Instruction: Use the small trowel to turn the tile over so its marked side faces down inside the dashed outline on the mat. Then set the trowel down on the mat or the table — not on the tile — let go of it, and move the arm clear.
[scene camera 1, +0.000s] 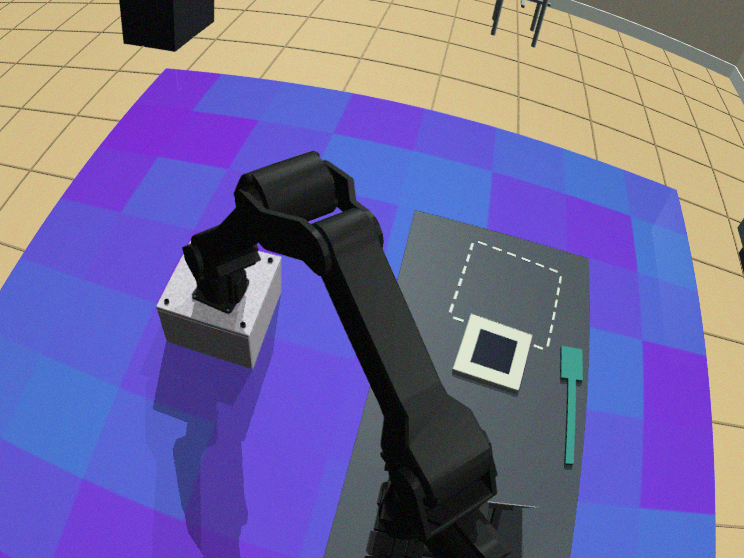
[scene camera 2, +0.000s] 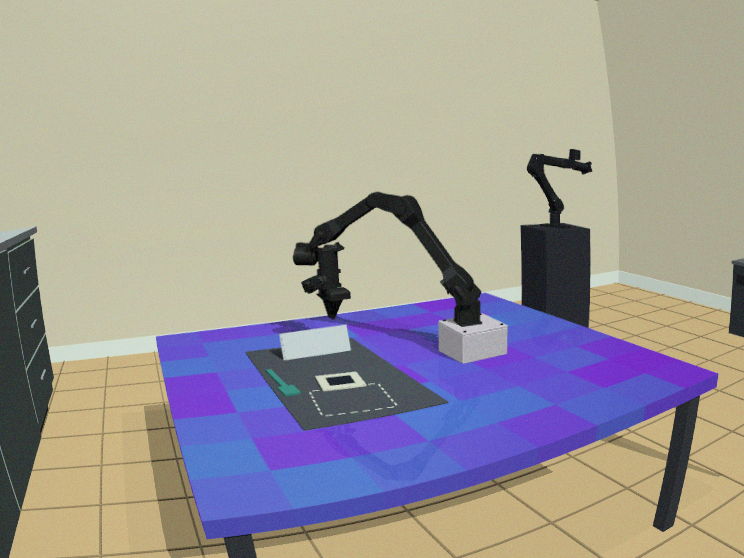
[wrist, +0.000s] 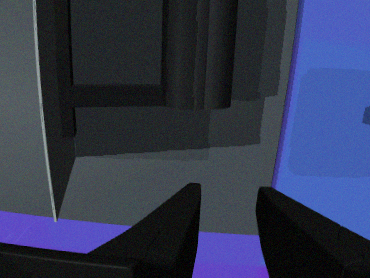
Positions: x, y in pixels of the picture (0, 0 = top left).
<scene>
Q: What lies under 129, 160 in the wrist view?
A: A dark mat.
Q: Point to the gripper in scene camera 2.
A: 331, 318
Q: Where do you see the gripper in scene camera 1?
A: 391, 535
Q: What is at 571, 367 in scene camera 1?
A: A green trowel.
</scene>
